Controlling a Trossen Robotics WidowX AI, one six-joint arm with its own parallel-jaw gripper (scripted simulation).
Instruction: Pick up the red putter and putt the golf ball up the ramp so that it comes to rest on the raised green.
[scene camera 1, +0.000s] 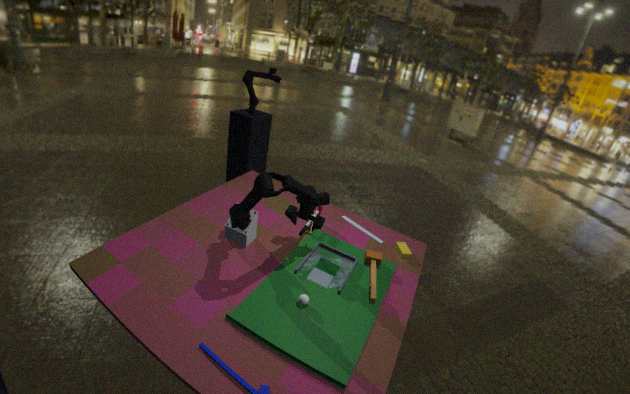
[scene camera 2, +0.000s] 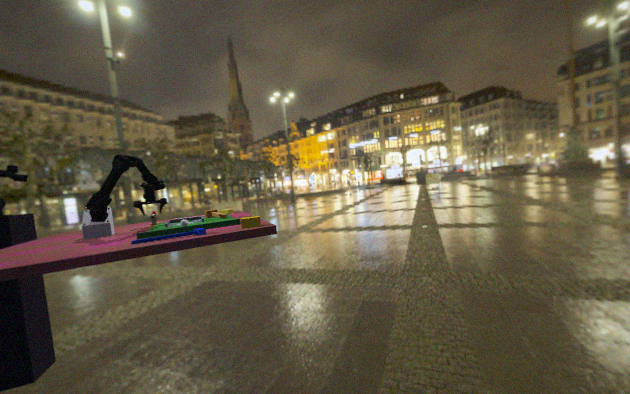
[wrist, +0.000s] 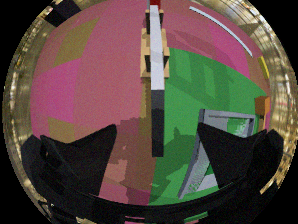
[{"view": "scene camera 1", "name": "green mat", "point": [330, 331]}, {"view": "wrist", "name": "my gripper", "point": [158, 128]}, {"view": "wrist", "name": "green mat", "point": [196, 82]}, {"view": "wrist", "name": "wooden stand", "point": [146, 52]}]
